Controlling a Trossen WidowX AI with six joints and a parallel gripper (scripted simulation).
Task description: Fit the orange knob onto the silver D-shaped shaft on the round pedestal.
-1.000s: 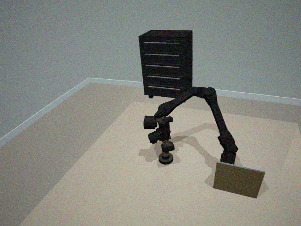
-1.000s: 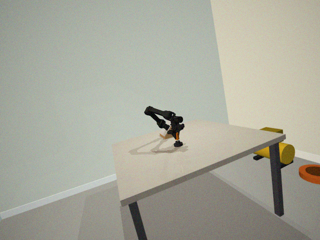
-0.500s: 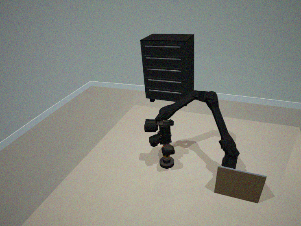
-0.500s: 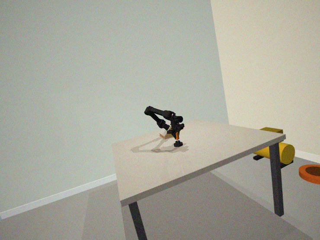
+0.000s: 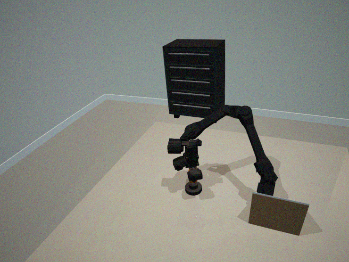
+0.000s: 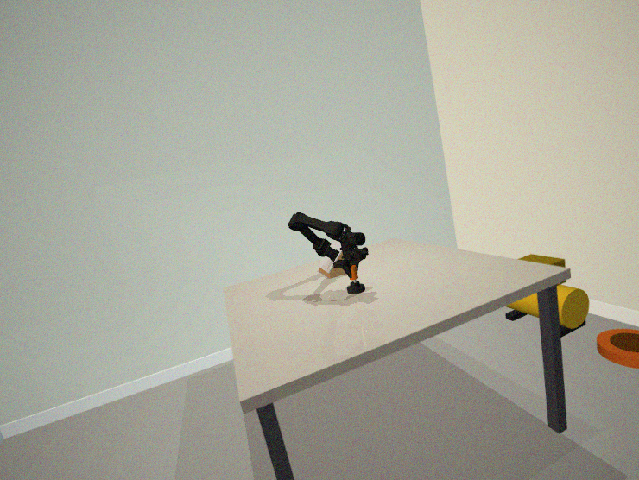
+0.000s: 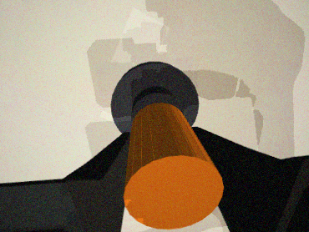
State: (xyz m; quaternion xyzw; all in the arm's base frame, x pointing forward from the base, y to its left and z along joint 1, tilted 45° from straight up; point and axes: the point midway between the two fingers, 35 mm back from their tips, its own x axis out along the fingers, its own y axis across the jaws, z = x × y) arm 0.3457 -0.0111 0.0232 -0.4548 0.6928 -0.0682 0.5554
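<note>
My gripper tip is now 40 mm above the dark round pedestal. The rest, counted from my gripper tip: orange knob: 30 mm above.
</note>
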